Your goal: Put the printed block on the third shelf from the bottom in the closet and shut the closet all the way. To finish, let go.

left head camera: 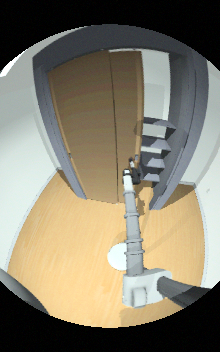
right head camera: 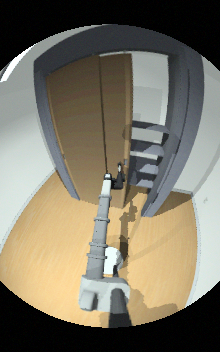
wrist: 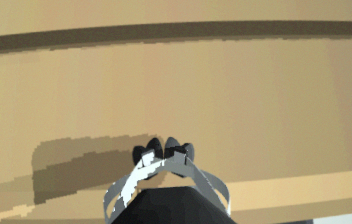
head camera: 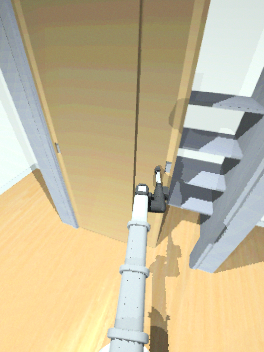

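Where they show: gripper, fingertip midpoint: (left head camera: pixel 129 158) (right head camera: pixel 118 163) (wrist: pixel 163 150) (head camera: pixel 157 169); robot's base at its link origin: (left head camera: pixel 122 255) (right head camera: pixel 107 259).
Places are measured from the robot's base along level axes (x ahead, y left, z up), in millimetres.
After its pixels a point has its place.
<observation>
The closet has two wooden sliding doors, a left door (head camera: pixel 90 100) @(x 961, y 312, z 1314 mm) (left head camera: pixel 82 125) @(x 971, y 360, z 1323 mm) and a right door (head camera: pixel 162 75) @(x 928, y -46, z 1444 mm) (left head camera: pixel 127 95) @(x 926, y -54, z 1568 mm) (wrist: pixel 225 100) @(x 932, y -28, z 1032 mm). Both stand at the left and middle of the opening, and the right part is open. Grey shelves (head camera: pixel 212 145) @(x 1210, y -490, z 988 mm) (left head camera: pixel 157 144) @(x 1177, y -504, z 989 mm) (right head camera: pixel 147 149) @(x 1183, y -451, z 989 mm) show there. My gripper (head camera: pixel 158 170) @(x 900, y -82, z 950 mm) (left head camera: pixel 132 160) @(x 900, y -82, z 950 mm) (right head camera: pixel 119 165) @(x 900, y -82, z 950 mm) (wrist: pixel 163 150) @(x 900, y -82, z 950 mm) is shut with its fingertips together and holds nothing. It is in front of the right door, near that door's right edge and its recessed handle (head camera: pixel 168 166) @(x 918, y -149, z 965 mm). Whether the fingertips touch the door cannot be told. The printed block does not show in these views.
The grey closet frame has a left post (head camera: pixel 42 135) @(x 1015, y 699, z 1066 mm) and a right post (head camera: pixel 220 235) @(x 749, y -568, z 544 mm). My extended arm (head camera: pixel 132 275) @(x 250, y 3, z 1074 mm) (left head camera: pixel 132 225) @(x 209, y 1, z 1075 mm) (right head camera: pixel 100 230) @(x 205, y -7, z 1075 mm) reaches over the wooden floor (head camera: pixel 60 295) @(x 400, y 580, z -27 mm). A dark vertical gap (head camera: pixel 136 125) @(x 919, y 60, z 1209 mm) (wrist: pixel 175 30) @(x 923, y 62, z 972 mm) runs between the doors. A round white object (left head camera: pixel 117 256) @(x 0, y 71, z 187 mm) is low beside the arm.
</observation>
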